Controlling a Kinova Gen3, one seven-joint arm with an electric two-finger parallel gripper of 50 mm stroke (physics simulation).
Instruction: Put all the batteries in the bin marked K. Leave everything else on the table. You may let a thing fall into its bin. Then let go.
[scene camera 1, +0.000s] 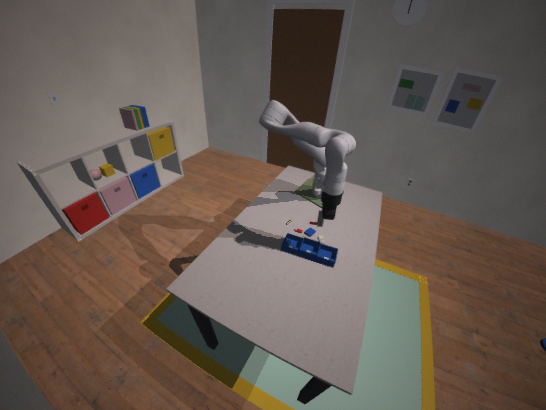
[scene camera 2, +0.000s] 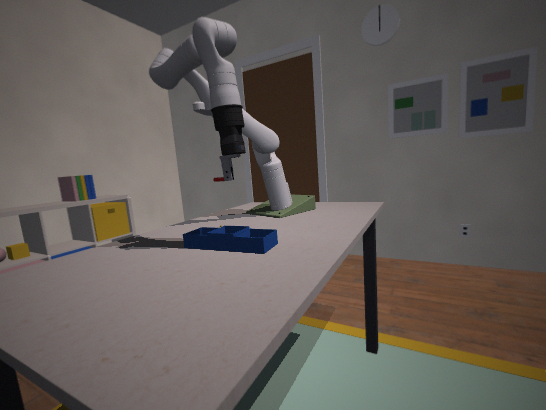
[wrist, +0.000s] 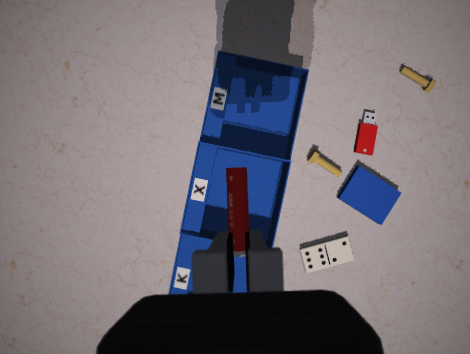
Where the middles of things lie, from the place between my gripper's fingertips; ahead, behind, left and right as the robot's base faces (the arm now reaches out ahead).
I see my gripper 20 mm to the left of the red AAA battery (wrist: 237, 191) and 10 mm short of it. The rest, counted from my hand: white domino (wrist: 336, 251) (180 mm below, 100 mm behind); then blue three-part tray (scene camera 2: 226, 238) (160 mm below, 10 mm to the right, 10 mm ahead); then blue block (wrist: 363, 191) (170 mm below, 110 mm behind, 70 mm to the right).
